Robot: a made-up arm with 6 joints.
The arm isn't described. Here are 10 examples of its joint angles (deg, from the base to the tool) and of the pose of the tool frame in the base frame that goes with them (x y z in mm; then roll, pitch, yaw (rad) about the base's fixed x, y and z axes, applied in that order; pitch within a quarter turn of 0, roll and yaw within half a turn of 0).
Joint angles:
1: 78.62 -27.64 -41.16 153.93 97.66 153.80
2: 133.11 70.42 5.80 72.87 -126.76 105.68
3: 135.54 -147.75 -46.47 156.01 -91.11 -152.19
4: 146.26 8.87 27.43 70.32 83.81 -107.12
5: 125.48 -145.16 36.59 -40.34 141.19 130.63
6: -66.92 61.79 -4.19 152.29 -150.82 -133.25
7: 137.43 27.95 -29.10 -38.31 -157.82 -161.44
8: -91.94 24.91 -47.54 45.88 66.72 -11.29
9: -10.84 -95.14 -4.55 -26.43 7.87 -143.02
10: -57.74 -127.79 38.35 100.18 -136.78 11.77
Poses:
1: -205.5 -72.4 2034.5 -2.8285 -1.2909 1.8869
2: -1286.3 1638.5 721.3 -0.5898 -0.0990 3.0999
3: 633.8 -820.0 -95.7 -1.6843 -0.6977 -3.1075
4: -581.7 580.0 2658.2 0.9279 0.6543 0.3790
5: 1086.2 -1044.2 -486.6 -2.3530 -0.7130 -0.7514
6: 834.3 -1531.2 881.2 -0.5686 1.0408 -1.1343
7: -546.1 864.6 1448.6 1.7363 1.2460 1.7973
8: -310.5 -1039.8 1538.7 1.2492 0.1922 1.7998
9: -1523.4 36.4 1126.8 -0.8801 1.1055 -2.4930
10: -1004.8 1663.6 -488.1 0.1638 -0.6241 0.7814
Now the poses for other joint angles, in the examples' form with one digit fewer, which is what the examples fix.
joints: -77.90 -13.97 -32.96 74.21 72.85 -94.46
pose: -57 -302 2213 0.632 0.213 2.367
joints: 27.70 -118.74 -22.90 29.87 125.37 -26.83
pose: -1304 -991 514 -2.842 -0.688 0.715
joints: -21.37 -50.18 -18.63 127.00 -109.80 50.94
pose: -709 459 2214 -3.104 0.702 1.068
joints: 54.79 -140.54 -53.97 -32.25 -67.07 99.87
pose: -202 -828 61 -3.052 0.724 -1.077
